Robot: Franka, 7 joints.
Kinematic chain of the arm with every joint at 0, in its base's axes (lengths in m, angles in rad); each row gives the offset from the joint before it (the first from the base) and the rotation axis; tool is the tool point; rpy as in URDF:
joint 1: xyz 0 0 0.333 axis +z
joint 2: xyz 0 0 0 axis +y
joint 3: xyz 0 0 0.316 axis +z
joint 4: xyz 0.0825 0 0 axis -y
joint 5: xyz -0.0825 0 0.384 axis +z
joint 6: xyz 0 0 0 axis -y
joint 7: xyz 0.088 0 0 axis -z
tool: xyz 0 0 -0.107 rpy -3.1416 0 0
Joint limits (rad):
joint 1: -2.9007..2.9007
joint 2: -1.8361..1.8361
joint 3: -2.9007..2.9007
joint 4: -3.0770..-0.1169
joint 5: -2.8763..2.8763
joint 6: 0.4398..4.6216
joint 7: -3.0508..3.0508
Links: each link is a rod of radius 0.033 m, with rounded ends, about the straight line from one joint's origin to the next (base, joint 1, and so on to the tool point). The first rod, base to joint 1, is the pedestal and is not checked.
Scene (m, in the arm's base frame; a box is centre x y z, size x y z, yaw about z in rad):
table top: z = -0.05
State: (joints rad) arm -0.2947 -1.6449 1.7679 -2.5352 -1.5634 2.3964 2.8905
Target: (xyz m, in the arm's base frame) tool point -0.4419 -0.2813 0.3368
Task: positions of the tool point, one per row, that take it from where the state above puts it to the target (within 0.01 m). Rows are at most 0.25 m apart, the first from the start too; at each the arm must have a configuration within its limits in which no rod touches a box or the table.
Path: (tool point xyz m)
1: 0.0677 0.4253 0.1553
2: -0.1072 0.3941 0.0837
3: -0.2890 0.2900 0.0626
4: -0.4295 0.1190 0.1015
5: -0.4874 -0.0877 0.1979
6: -0.4419 -0.2813 0.3368

